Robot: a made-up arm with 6 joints.
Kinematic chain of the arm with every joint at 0, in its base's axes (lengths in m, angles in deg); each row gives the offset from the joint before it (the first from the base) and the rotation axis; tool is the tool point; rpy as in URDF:
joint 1: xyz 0 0 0.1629 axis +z
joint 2: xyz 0 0 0 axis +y
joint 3: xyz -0.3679 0 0.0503 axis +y
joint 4: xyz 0.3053 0 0.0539 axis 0.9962 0 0.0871
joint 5: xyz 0 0 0 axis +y
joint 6: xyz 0.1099 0 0.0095 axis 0.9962 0 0.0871
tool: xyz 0 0 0 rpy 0 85 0
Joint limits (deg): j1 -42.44..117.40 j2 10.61..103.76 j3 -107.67..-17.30 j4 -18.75..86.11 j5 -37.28..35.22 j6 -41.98..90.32
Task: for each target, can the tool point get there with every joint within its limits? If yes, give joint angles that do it. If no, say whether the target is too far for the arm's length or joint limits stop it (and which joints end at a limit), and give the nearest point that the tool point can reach.
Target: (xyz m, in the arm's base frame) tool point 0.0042 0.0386 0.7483
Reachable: yes | joints 74.32 41.62 -85.23 9.93 19.56 52.15
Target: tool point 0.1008 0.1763 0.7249
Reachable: yes | joints 58.91 58.02 -82.08 46.85 3.27 -14.60
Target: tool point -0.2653 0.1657 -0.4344
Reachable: no: joint limits stop it (at a limit: joint 1, joint 2, joint 3) | nearest point -0.1243 0.1823 0.1003 | short by 0.553 m
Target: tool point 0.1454 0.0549 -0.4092
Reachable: no: joint limits stop it (at a limit: joint 2, joint 3) | nearest point 0.1866 0.0705 0.0970 | short by 0.508 m
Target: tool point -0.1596 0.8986 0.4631
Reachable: no: too far | nearest point -0.0972 0.5474 0.4839 | short by 0.357 m
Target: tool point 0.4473 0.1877 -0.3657
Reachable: no: joint limits stop it (at a limit: joint 2) | nearest point 0.2694 0.1130 0.1179 | short by 0.521 m
